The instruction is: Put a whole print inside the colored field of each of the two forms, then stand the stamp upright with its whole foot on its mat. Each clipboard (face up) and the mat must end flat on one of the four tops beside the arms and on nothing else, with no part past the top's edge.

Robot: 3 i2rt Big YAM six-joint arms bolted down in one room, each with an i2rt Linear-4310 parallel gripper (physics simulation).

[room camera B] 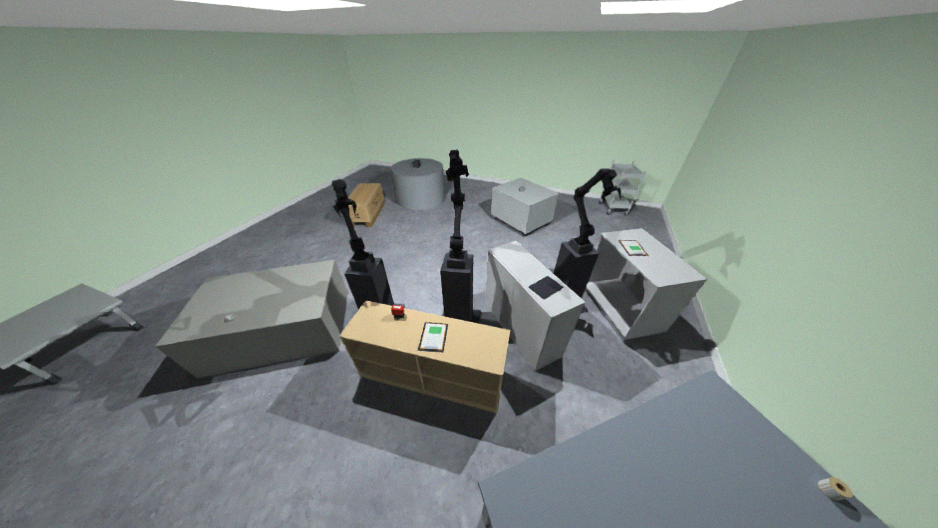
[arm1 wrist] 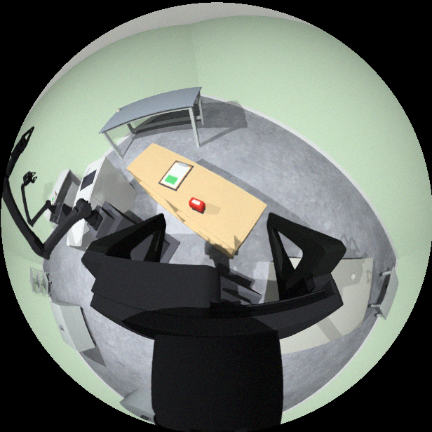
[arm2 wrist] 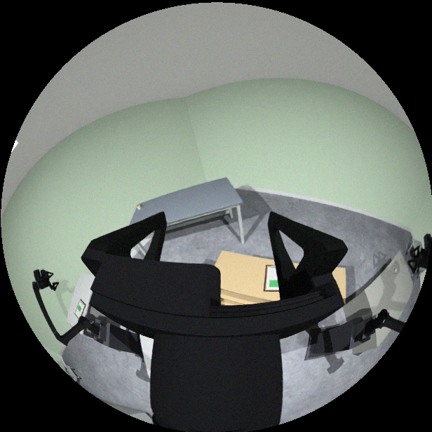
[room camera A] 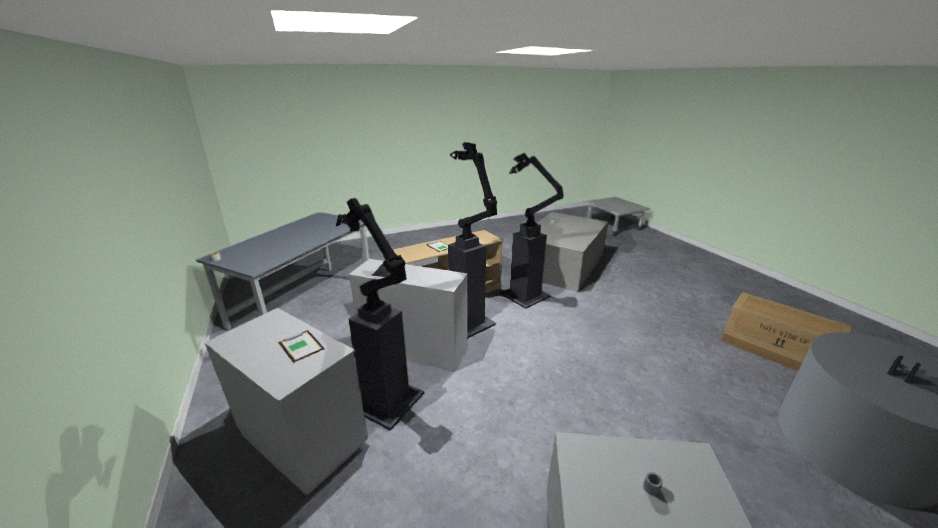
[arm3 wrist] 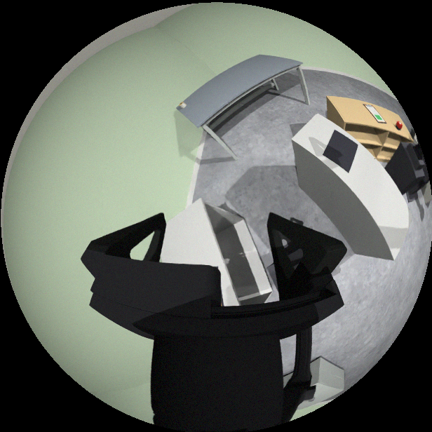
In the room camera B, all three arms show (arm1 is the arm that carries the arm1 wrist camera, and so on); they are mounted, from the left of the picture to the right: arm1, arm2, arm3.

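A red stamp (arm1 wrist: 197, 204) (arm3 wrist: 399, 125) (room camera B: 397, 310) rests on the wooden shelf's top; its posture is too small to tell. A clipboard with a green field (arm1 wrist: 176, 175) (arm2 wrist: 271, 278) (room camera B: 433, 336) lies face up beside it. A second such clipboard (room camera A: 301, 345) (room camera B: 633, 247) lies face up on the white block's top. The dark mat (arm3 wrist: 341, 150) (room camera B: 545, 287) lies flat on the narrow white top. Prints cannot be made out. The grippers of arm1 (arm1 wrist: 216, 216), arm2 (arm2 wrist: 216, 216) and arm3 (arm3 wrist: 216, 216) are open and empty, raised above the tops.
A beige block (room camera B: 262, 295) with a small white object (room camera B: 229, 318) stands at the left in room camera B. A blue-grey table (room camera B: 656, 452) carries a roll (room camera B: 834, 488). A wooden crate (room camera A: 781, 327), a round grey drum (room camera A: 853, 406) and a light box (room camera B: 523, 204) stand farther off.
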